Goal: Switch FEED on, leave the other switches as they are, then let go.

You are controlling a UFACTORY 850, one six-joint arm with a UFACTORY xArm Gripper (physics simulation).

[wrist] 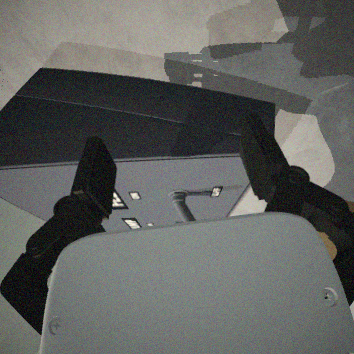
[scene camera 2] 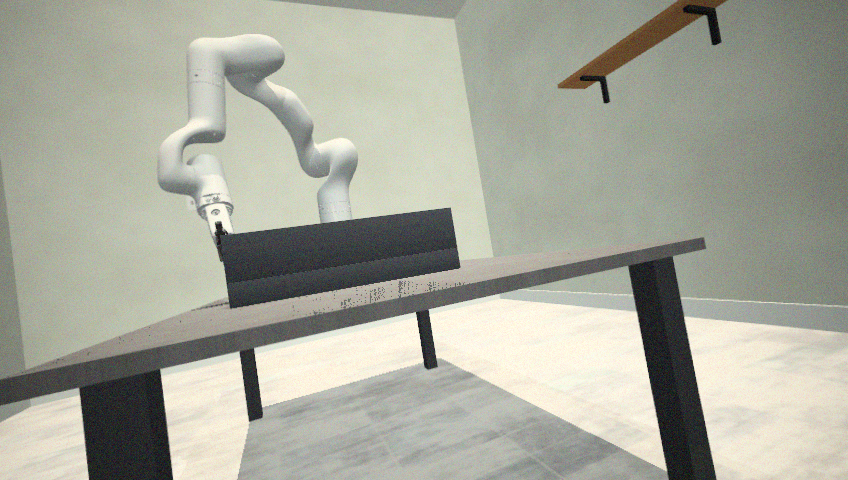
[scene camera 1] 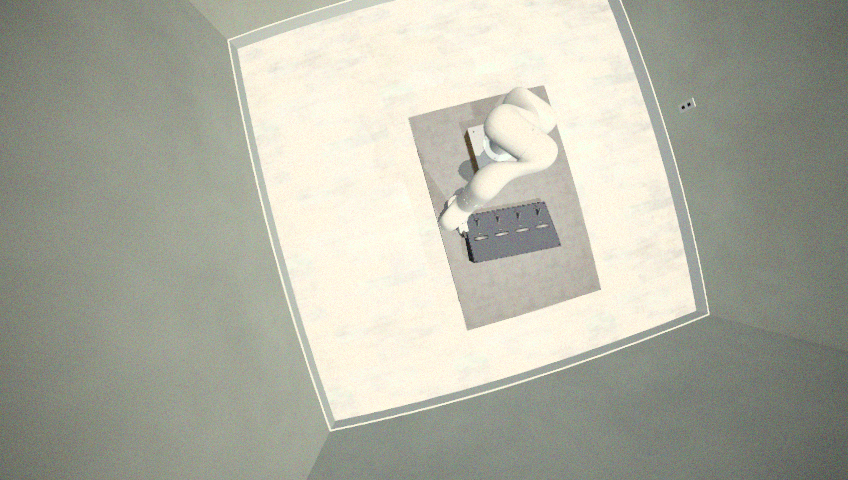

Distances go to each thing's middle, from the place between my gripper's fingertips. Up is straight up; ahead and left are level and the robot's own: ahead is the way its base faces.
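Dark switch panel [scene camera 2: 261,266]: 130 mm ahead of my hand, 250 mm to the left of it, 20 mm below it.
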